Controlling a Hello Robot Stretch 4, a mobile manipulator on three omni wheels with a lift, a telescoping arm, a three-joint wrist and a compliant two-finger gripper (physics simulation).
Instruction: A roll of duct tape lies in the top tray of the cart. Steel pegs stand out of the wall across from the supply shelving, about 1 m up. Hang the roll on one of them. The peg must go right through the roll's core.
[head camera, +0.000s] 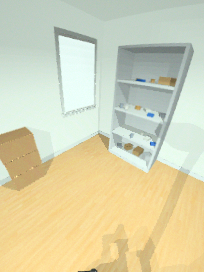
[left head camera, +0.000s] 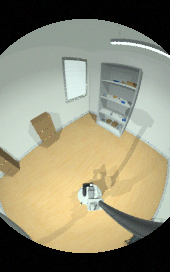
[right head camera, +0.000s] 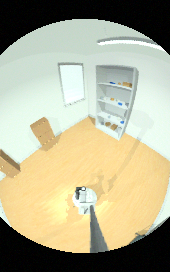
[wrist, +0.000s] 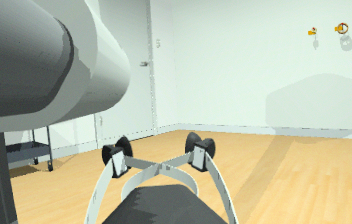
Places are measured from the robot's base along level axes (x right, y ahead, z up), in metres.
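Where they show: gripper, fingertip midpoint: (left head camera: 84, 204) (right head camera: 76, 208) (wrist: 159, 147).
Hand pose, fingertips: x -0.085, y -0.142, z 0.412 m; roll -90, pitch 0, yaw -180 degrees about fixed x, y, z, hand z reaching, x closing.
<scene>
After its pixels a point has its place.
My gripper (wrist: 159, 147) @[x -0.085, y -0.142, z 0.412 m] is open and empty in the wrist view, its two dark fingertips standing well apart. A dark cart (wrist: 31, 149) @[x 0.821, y -1.375, z 0.164 m] shows partly at the left of that view, with a lower shelf and legs; the arm hides its top tray. The roll of duct tape does not show in any view. Two small orange-yellow fixtures stand on the far wall at the upper right of the wrist view: a left one (wrist: 312, 32) @[x -1.599, y -1.846, z 1.033 m] and a right one (wrist: 338, 29) @[x -1.757, y -1.680, z 1.003 m] with a brownish ring. They are too small to tell whether they are the steel pegs.
Grey supply shelving (head camera: 175, 102) @[x 1.107, y 1.561, z 1.218 m] (left head camera: 134, 100) @[x 1.031, y 1.478, z 1.129 m] (right head camera: 131, 102) @[x 1.059, y 1.512, z 1.092 m] with small items stands in the corner, right of a window (head camera: 77, 75) @[x -0.330, y 2.364, z 1.437 m] (left head camera: 75, 80) @[x -0.317, y 2.378, z 1.340 m] (right head camera: 72, 84) @[x -0.318, y 2.377, z 1.355 m]. Stacked brown boxes (head camera: 21, 155) @[x -0.965, y 1.227, z 0.533 m] (left head camera: 45, 128) @[x -0.957, y 1.224, z 0.526 m] (right head camera: 43, 133) @[x -0.986, y 1.228, z 0.501 m] stand along the left wall. A door (wrist: 125, 45) @[x 0.272, y -2.502, z 1.086 m] is behind the arm.
</scene>
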